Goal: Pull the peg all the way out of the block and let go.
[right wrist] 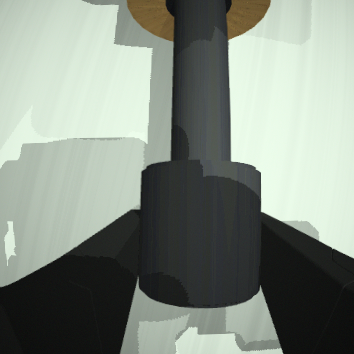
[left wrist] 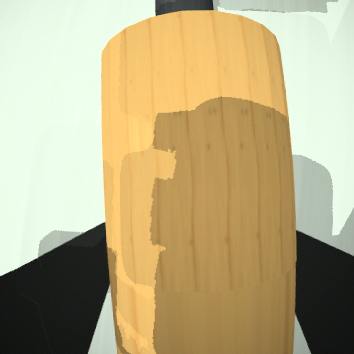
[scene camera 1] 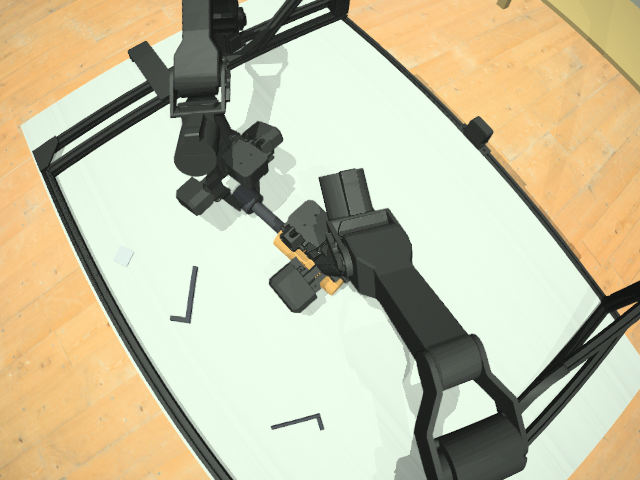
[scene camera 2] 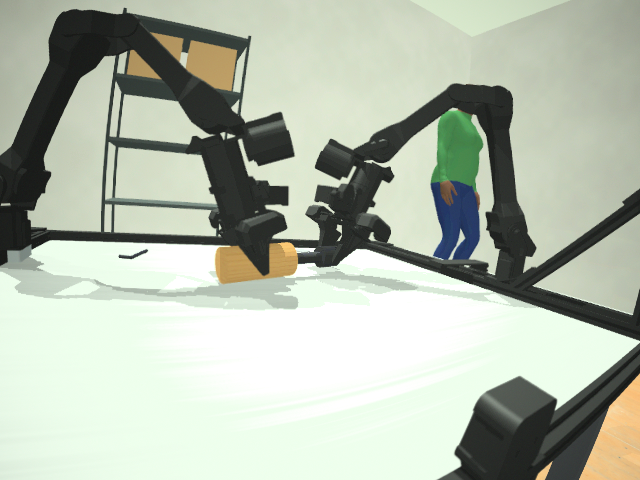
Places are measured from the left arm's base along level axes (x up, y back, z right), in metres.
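Where they show: left gripper, fingertip midpoint: [left wrist: 197,237] [scene camera 1: 311,257] [scene camera 2: 258,269]; right gripper, fingertip midpoint: [right wrist: 196,222] [scene camera 1: 248,201] [scene camera 2: 325,262]; left arm's base at its link origin: [scene camera 2: 6,246]; right arm's base at its link origin: [scene camera 1: 225,44] [scene camera 2: 507,280].
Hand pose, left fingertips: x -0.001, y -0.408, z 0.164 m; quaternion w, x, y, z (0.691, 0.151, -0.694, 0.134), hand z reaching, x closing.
Note:
Each offset is from my left fingertips to the centre of the thing. "pt": to the spot under its first point. Level surfaces: height alone.
The block {dx +0.013, dy +0.003, dz +0.000 m} [scene camera 1: 284,245] [scene camera 2: 232,264] [left wrist: 200,175] [right wrist: 150,19] is a light wooden cylinder lying lengthwise, low over the table; whether it touches the table is unclear. The dark grey peg {dx +0.016, dy -0.099, dz -0.013 m} [scene camera 1: 267,217] [scene camera 2: 308,257] [left wrist: 184,5] [right wrist: 201,110] runs from the hole in the block's end, a long stretch of its shaft exposed; its inner end is hidden. My left gripper [scene camera 1: 310,258] [scene camera 2: 262,262] [left wrist: 197,237] is shut on the block, one finger on each side. My right gripper [scene camera 1: 247,197] [scene camera 2: 329,256] [right wrist: 196,222] is shut on the peg's thick head.
Two dark L-shaped pieces {dx -0.014, dy -0.091, dz -0.196 m} [scene camera 1: 191,294] {dx -0.015, dy +0.189, dz -0.197 m} [scene camera 1: 295,421] and a pale square {pt dx -0.015, dy -0.213, dz -0.242 m} [scene camera 1: 124,256] lie on the table in scene camera 1, at the left and bottom. A black frame [scene camera 1: 129,338] borders the table {dx -0.018 m} [scene camera 1: 232,361]. A black box {pt dx +0.027, dy +0.024, dz +0.404 m} [scene camera 1: 478,131] [scene camera 2: 509,423] sits on the frame.

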